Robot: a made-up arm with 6 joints.
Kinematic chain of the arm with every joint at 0, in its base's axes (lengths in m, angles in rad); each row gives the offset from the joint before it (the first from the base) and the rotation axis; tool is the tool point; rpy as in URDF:
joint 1: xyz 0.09 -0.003 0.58 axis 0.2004 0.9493 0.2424
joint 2: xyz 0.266 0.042 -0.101 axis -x
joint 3: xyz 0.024 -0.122 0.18 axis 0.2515 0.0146 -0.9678
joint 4: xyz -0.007 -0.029 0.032 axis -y
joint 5: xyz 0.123 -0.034 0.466 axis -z
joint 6: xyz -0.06 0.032 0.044 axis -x
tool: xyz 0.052 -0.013 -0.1 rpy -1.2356 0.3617 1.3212
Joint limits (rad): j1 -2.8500..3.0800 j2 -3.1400..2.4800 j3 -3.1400..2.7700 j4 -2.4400..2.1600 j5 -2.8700..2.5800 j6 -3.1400..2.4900
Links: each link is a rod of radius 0.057 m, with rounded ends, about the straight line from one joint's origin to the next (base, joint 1, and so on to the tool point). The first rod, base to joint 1, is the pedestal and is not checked.
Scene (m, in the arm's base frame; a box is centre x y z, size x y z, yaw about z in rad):
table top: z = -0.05
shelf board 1: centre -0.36 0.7 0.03 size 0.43 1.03 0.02 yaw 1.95
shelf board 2: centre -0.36 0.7 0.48 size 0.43 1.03 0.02 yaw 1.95
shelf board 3: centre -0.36 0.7 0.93 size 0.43 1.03 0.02 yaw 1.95
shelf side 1: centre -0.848 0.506 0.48 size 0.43 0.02 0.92 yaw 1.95
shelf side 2: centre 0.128 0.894 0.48 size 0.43 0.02 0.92 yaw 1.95
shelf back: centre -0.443 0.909 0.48 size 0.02 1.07 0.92 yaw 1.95
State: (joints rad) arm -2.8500 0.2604 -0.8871 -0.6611 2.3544 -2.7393
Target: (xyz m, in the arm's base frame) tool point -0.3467 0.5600 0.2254
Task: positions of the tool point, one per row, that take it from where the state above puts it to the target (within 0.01 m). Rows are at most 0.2 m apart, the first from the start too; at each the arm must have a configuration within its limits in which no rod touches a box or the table.
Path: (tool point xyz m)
1: -0.3264 0.6613 0.7604
2: -0.2776 0.5846 0.7688
3: -0.2467 0.4892 0.7395
4: -0.2288 0.3727 0.6964
5: -0.2802 0.3672 0.5432
6: -0.2852 0.3463 0.3810
7: -0.2466 0.3086 0.2254
8: -0.2988 0.4142 0.2390
9: -0.3341 0.4970 0.2418
10: -0.3467 0.5600 0.2254

